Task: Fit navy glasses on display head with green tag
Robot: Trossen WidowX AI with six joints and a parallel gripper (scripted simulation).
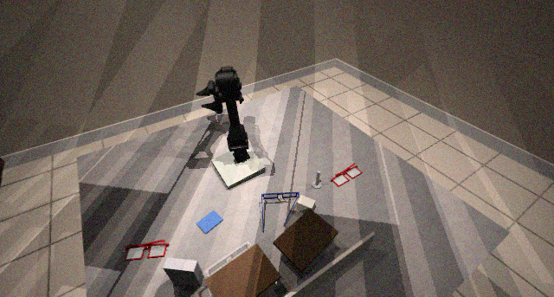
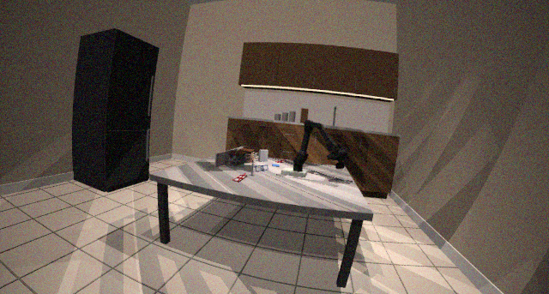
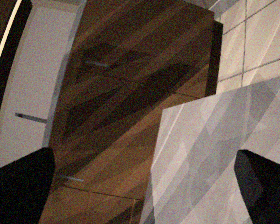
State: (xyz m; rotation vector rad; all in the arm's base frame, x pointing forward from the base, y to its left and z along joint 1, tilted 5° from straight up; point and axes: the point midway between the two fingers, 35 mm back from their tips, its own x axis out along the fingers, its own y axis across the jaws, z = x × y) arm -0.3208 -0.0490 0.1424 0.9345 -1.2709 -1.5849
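My gripper tip is 61 cm short of the grey post, 33 cm to the right of it and 15 cm above it. Also, from my gripper tip: blue card 58 cm ahead, 13 cm to the right, 17 cm below; grey box 75 cm ahead, 24 cm to the right, 12 cm below; white block 69 cm ahead, 22 cm to the left, 15 cm below.
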